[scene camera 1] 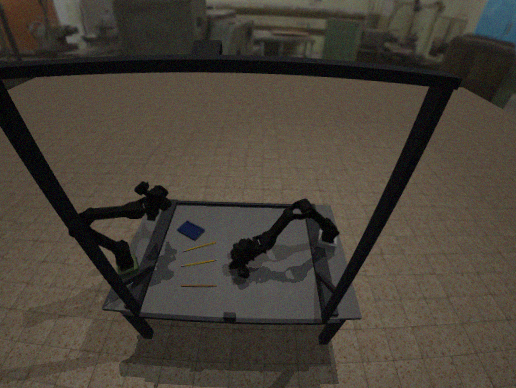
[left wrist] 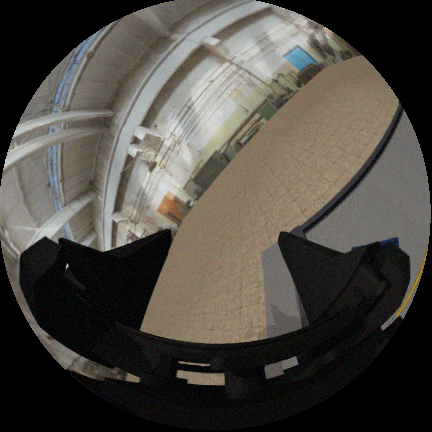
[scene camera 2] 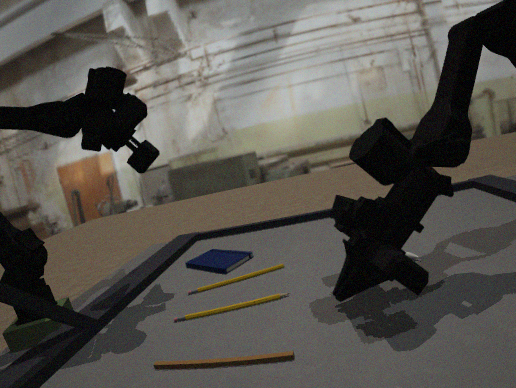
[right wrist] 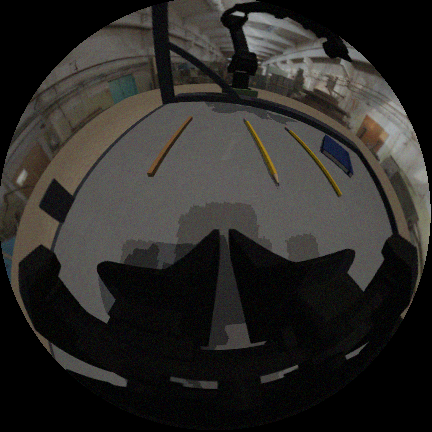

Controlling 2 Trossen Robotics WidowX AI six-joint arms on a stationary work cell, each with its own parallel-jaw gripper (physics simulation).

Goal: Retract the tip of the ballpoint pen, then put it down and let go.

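Places are measured from the left arm's base along level axes (x ahead, y left, z up), in centimetres.
Where they show: left gripper, fingertip midpoint: (left wrist: 226, 236) (scene camera 2: 130, 140); right gripper, fingertip midpoint: (scene camera 1: 229, 267) (scene camera 2: 336, 297) (right wrist: 223, 234); left arm's base, origin of the base link: (scene camera 1: 126, 264) (right wrist: 239, 87); right arm's base, origin of the base link: (scene camera 1: 327, 237).
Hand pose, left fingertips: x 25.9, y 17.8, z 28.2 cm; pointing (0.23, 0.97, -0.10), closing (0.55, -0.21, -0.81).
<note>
Things, the pixels of their top centre, and the offset from my left fingertips.
- ballpoint pen, middle of its top: (scene camera 2: 385, 247) dx +37.3, dy -34.9, dz -30.9 cm
- orange stick, middle of its top: (scene camera 2: 219, 360) (right wrist: 174, 134) (scene camera 1: 198, 285) dx +3.6, dy -44.0, dz -31.5 cm
- blue notebook, middle of its top: (scene camera 2: 217, 257) (right wrist: 338, 150) (scene camera 1: 190, 229) dx +12.2, dy -8.1, dz -31.0 cm
A small white end of the ballpoint pen (scene camera 2: 412, 255) shows in scene camera 2, lying on the grey table right behind the right gripper; most of the pen is hidden there, and its tip cannot be made out. My right gripper (right wrist: 223, 234) (scene camera 2: 340, 296) is low over the table, pointing down. Its fingers are almost together, with a narrow gap through which table and shadow show; I see no pen between them. My left gripper (left wrist: 226, 236) is wide open and empty, held high above the table's far left corner.
Two yellow pencils (scene camera 1: 199, 263) (scene camera 1: 199, 246) and an orange stick (scene camera 1: 199, 286) (scene camera 2: 224, 360) lie left of the right gripper. A blue notebook (scene camera 1: 191, 230) (scene camera 2: 219, 260) lies beyond them. Dark frame posts (scene camera 1: 400, 185) rise at the table's sides.
</note>
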